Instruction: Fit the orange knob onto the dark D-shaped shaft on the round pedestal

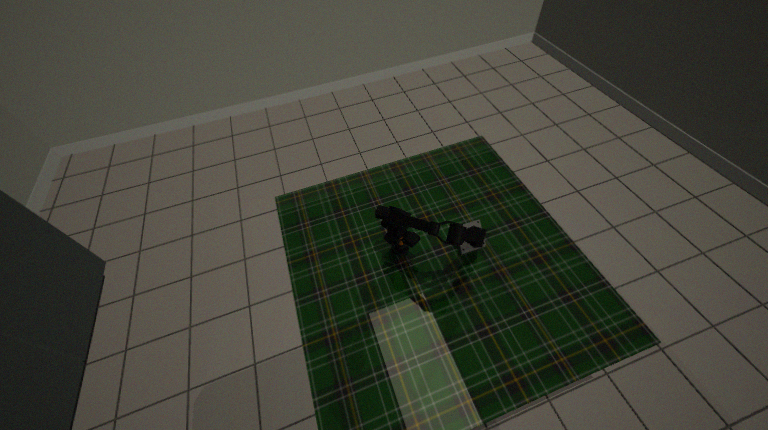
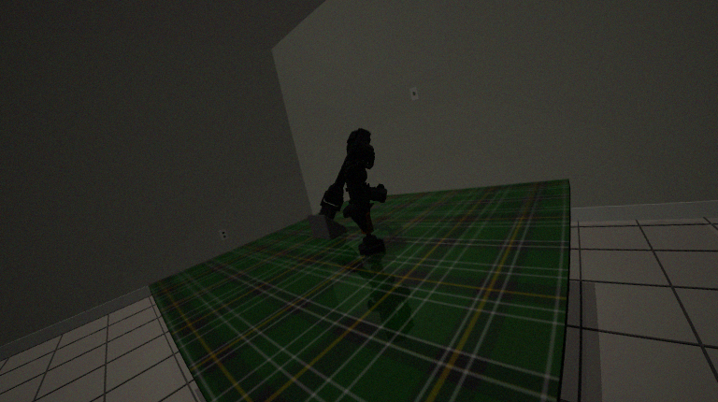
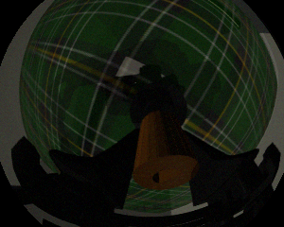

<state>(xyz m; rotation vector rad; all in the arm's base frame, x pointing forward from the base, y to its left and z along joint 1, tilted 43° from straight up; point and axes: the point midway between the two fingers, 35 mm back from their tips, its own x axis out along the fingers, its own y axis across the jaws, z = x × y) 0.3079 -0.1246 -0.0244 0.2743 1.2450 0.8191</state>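
My gripper tip is now 20 mm below the orange knob. From my gripper tip the other things lie so: D-shaped shaft 40 mm below.
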